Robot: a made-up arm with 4 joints. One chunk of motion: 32 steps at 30 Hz.
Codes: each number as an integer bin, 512 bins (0 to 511) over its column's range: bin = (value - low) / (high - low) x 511, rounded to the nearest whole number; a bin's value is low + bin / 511 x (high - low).
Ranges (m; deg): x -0.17..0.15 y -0.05..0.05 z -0.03..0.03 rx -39..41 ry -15..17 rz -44..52
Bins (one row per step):
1: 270 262 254 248 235 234
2: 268 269 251 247 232 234
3: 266 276 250 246 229 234
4: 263 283 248 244 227 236
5: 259 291 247 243 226 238
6: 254 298 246 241 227 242
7: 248 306 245 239 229 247
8: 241 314 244 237 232 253
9: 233 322 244 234 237 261
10: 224 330 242 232 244 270
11: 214 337 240 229 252 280
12: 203 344 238 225 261 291
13: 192 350 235 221 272 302
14: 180 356 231 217 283 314
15: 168 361 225 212 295 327
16: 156 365 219 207 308 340
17: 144 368 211 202 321 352
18: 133 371 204 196 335 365
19: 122 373 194 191 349 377
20: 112 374 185 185 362 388
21: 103 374 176 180 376 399
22: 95 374 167 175 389 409
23: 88 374 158 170 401 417
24: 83 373 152 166 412 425
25: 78 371 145 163 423 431
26: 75 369 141 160 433 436
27: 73 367 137 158 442 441
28: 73 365 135 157 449 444
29: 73 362 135 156 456 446
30: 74 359 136 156 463 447
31: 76 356 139 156 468 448
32: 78 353 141 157 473 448
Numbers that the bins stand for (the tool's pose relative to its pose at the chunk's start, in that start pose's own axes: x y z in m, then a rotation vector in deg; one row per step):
1: -0.0009 0.0013 -0.0002 -0.17 -0.28 -0.04
2: -0.0022 0.0026 -0.0005 -0.33 -0.47 -0.04
3: -0.0034 0.0040 -0.0006 -0.49 -0.66 -0.04
4: -0.0053 0.0054 -0.0009 -0.80 -0.78 0.34
5: -0.0078 0.0069 -0.0010 -0.96 -0.85 0.71
6: -0.0109 0.0083 -0.0011 -1.27 -0.78 1.46
7: -0.0147 0.0099 -0.0012 -1.58 -0.66 2.40
8: -0.0191 0.0114 -0.0014 -1.90 -0.47 3.53
9: -0.0241 0.0130 -0.0014 -2.37 -0.16 5.03
10: -0.0297 0.0146 -0.0016 -2.68 0.28 6.72
11: -0.0360 0.0159 -0.0018 -3.15 0.78 8.60
12: -0.0429 0.0173 -0.0021 -3.77 1.34 10.67
13: -0.0498 0.0185 -0.0024 -4.40 2.03 12.74
14: -0.0573 0.0197 -0.0029 -5.03 2.72 14.99
15: -0.0648 0.0206 -0.0036 -5.81 3.47 17.43
16: -0.0723 0.0214 -0.0043 -6.59 4.29 19.87
17: -0.0798 0.0220 -0.0052 -7.38 5.10 22.13
18: -0.0867 0.0226 -0.0060 -8.32 5.98 24.57
19: -0.0936 0.0230 -0.0072 -9.10 6.86 26.83
20: -0.0999 0.0232 -0.0083 -10.04 7.67 28.89
21: -0.1055 0.0232 -0.0093 -10.82 8.55 30.96
22: -0.1105 0.0232 -0.0104 -11.60 9.36 32.84
23: -0.1149 0.0232 -0.0114 -12.39 10.11 34.34
24: -0.1180 0.0230 -0.0122 -13.01 10.80 35.84
25: -0.1212 0.0226 -0.0130 -13.48 11.49 36.97
26: -0.1230 0.0222 -0.0134 -13.95 12.12 37.91
27: -0.1243 0.0218 -0.0139 -14.26 12.68 38.85
28: -0.1243 0.0214 -0.0141 -14.42 13.12 39.41
29: -0.1243 0.0208 -0.0141 -14.58 13.56 39.79
30: -0.1237 0.0203 -0.0140 -14.58 13.99 39.98
31: -0.1224 0.0197 -0.0137 -14.58 14.31 40.16
32: -0.1212 0.0191 -0.0134 -14.42 14.62 40.16

